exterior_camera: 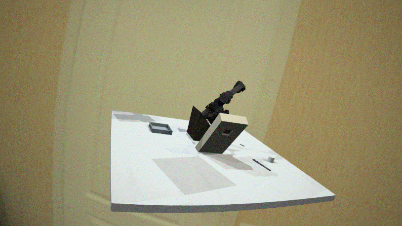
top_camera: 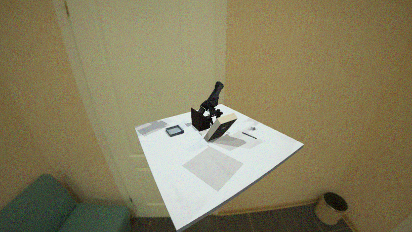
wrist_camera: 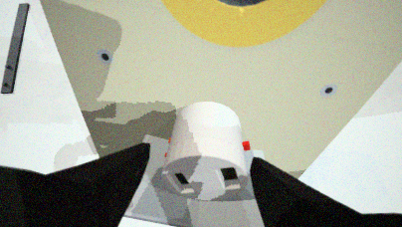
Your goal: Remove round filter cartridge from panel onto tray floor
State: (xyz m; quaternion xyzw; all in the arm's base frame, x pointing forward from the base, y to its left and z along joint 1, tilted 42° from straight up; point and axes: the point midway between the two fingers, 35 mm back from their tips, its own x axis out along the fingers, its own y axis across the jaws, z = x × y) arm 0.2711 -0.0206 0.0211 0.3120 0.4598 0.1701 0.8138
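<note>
Now: gripper tip 4 cm short of the wedge block and 2 cm above it. Round my gripper tip: filter cartridge (right at my gripper tip); then dark tray (36 cm behind, 28 cm to the right, 16 cm below).
</note>
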